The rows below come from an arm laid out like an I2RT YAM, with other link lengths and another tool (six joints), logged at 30 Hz.
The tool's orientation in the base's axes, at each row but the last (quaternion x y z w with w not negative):
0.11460 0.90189 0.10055 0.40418
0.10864 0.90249 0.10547 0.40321
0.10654 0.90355 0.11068 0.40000
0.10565 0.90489 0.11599 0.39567
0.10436 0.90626 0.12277 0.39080
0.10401 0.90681 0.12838 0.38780
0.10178 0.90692 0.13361 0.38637
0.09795 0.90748 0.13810 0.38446
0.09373 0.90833 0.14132 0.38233
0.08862 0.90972 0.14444 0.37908
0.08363 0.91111 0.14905 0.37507
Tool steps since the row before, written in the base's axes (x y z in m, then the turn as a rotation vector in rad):
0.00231 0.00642 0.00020 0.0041 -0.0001 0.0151
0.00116 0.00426 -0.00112 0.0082 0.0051 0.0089
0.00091 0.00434 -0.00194 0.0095 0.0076 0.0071
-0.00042 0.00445 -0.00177 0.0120 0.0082 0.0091
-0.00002 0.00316 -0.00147 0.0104 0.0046 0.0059
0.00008 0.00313 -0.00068 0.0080 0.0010 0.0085
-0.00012 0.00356 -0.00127 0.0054 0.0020 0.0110
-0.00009 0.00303 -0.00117 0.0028 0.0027 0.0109
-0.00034 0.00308 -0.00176 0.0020 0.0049 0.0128
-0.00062 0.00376 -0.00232 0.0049 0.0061 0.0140
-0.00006 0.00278 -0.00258 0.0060 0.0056 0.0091
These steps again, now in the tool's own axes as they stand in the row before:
0.00021 0.00647 0.00218 -0.0133 0.0046 -0.0068
0.00123 0.00388 0.00204 -0.0102 0.0083 0.0009
0.00198 0.00368 0.00245 -0.0091 0.0103 0.0033
0.00276 0.00367 0.00142 -0.0119 0.0117 0.0039
0.00192 0.00255 0.00141 -0.0097 0.0071 0.0044
0.00131 0.00275 0.00099 -0.0109 0.0043 0.0003
0.00196 0.00294 0.00134 -0.0105 0.0059 -0.0031
0.00171 0.00247 0.00125 -0.0085 0.0063 -0.0048
0.00227 0.00230 0.00150 -0.0086 0.0089 -0.0062
0.00299 0.00275 0.00185 -0.0111 0.0106 -0.0047
0.00248 0.00175 0.00228 -0.0087 0.0086 -0.0007

